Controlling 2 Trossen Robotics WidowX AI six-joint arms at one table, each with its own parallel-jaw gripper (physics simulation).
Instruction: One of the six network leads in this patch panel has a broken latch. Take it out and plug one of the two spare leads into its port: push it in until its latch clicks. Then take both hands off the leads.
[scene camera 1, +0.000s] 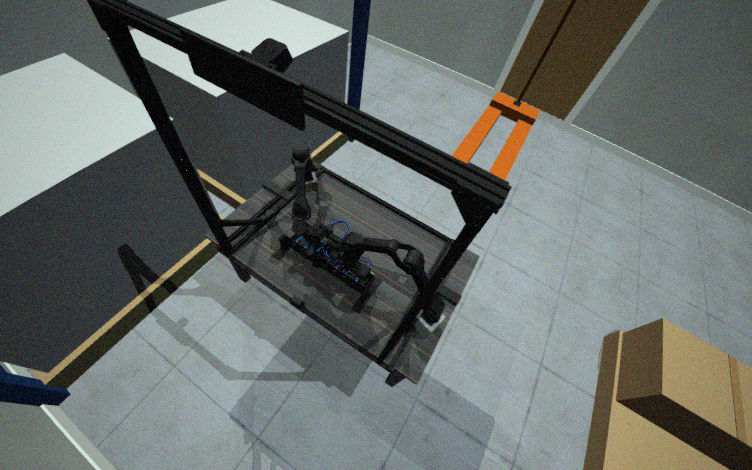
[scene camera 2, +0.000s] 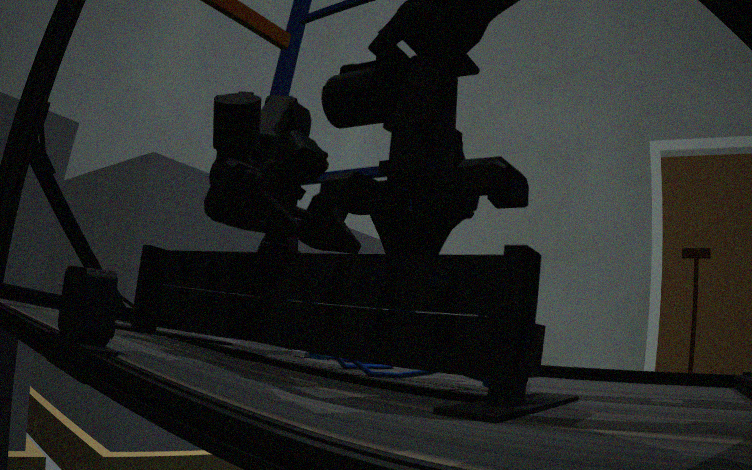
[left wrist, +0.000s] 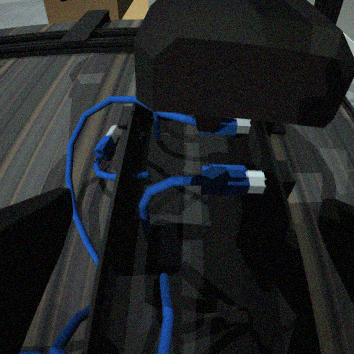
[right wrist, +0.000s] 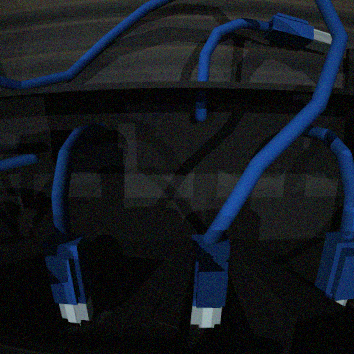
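Where they show: left gripper, fingertip midpoint: (scene camera 1: 332, 253) (scene camera 2: 330, 241) (left wrist: 200, 206); right gripper, fingertip midpoint: (scene camera 1: 349, 271) (left wrist: 204, 122) (right wrist: 209, 250); left arm's base, link origin: (scene camera 1: 306, 176); right arm's base, link origin: (scene camera 1: 430, 316).
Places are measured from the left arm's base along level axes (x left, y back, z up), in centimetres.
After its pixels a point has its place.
The black patch panel (scene camera 1: 360, 286) {x 4.3, y -72.7, z 1.8 cm} (scene camera 2: 327, 298) {x -3.9, y -60.9, z 0.0 cm} stands on the wooden table, with blue leads along it. My right gripper (scene camera 1: 346, 247) (scene camera 2: 411, 242) is shut on a blue lead's plug (left wrist: 228, 126) {x 0.5, y -64.3, z 1.9 cm} (right wrist: 207, 284) {x 1.4, y -64.3, z 2.5 cm}. That plug's long cable (left wrist: 70, 158) {x 12.2, y -58.4, z -3.6 cm} loops away over the table. Neighbouring plugs (left wrist: 232, 179) {x -2.1, y -60.0, z 2.2 cm} (right wrist: 68, 284) {x -1.6, y -60.3, z 2.6 cm} (right wrist: 337, 270) {x 4.4, y -68.4, z 2.2 cm} sit on either side of it along the panel. My left gripper (scene camera 1: 311, 228) (left wrist: 200, 206) {x -2.9, y -55.0, z 5.9 cm} is open and empty, hovering over the panel a little short of the right gripper. Whether the held plug is seated in a port is hidden.
Another blue lead's plug (left wrist: 105, 145) {x 12.4, y -62.6, z -5.3 cm} (right wrist: 291, 28) {x 12.9, y -62.7, z -5.3 cm} lies loose on the table (scene camera 1: 402, 354) {x 12.1, y -104.7, z -6.9 cm} behind the panel. A black gantry frame (scene camera 1: 402, 149) {x -6.5, y -92.8, z 97.1 cm} spans the table.
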